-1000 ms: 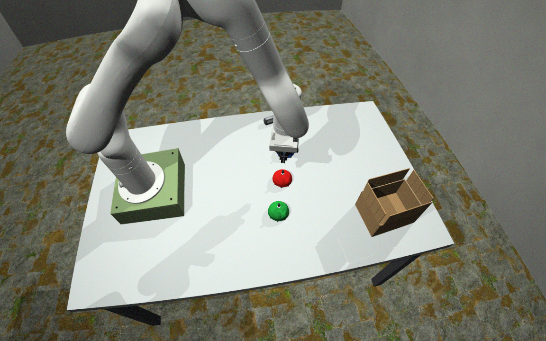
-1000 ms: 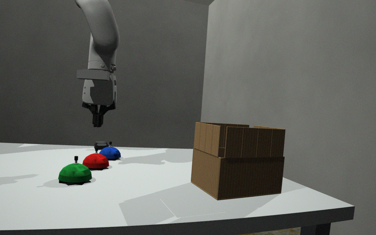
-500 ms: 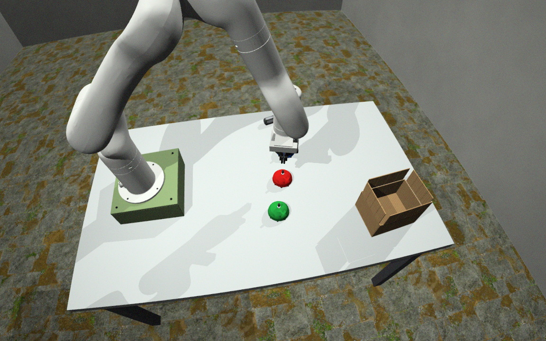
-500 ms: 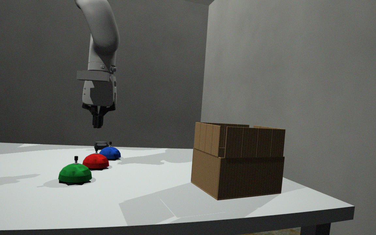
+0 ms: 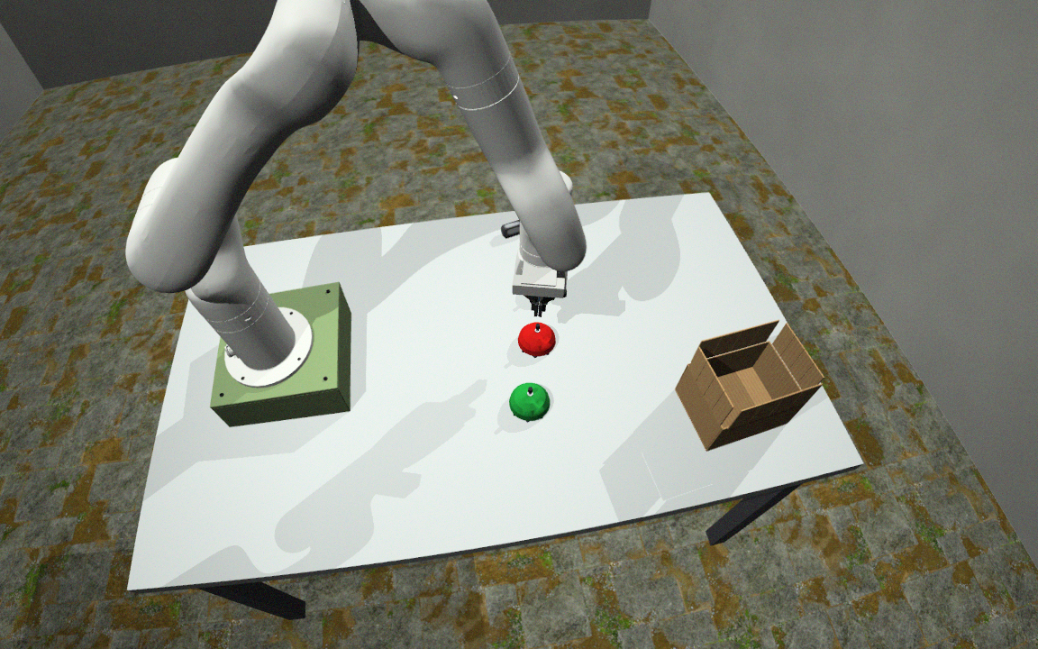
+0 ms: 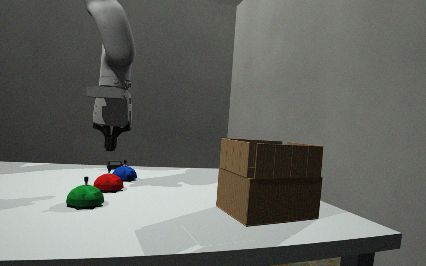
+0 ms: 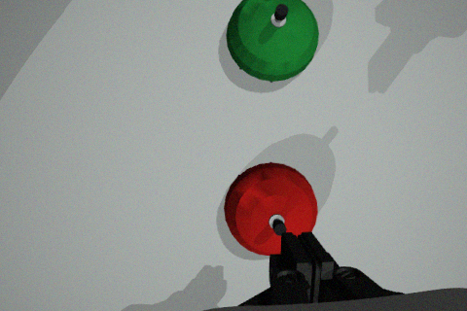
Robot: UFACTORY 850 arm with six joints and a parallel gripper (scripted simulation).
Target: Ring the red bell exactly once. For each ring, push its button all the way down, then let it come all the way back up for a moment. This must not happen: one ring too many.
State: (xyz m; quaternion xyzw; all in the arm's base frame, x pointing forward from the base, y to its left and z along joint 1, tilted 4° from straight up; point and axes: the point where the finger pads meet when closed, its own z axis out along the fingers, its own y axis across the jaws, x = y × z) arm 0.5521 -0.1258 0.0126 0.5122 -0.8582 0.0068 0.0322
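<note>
My hand is 90 mm above the red bell. The rest, counted from my hand: dark object 350 mm to the left, 120 mm below, 90 mm ahead; green bell 140 mm to the right, 90 mm below, 70 mm behind; blue bell 140 mm to the left, 90 mm below, 80 mm ahead.
</note>
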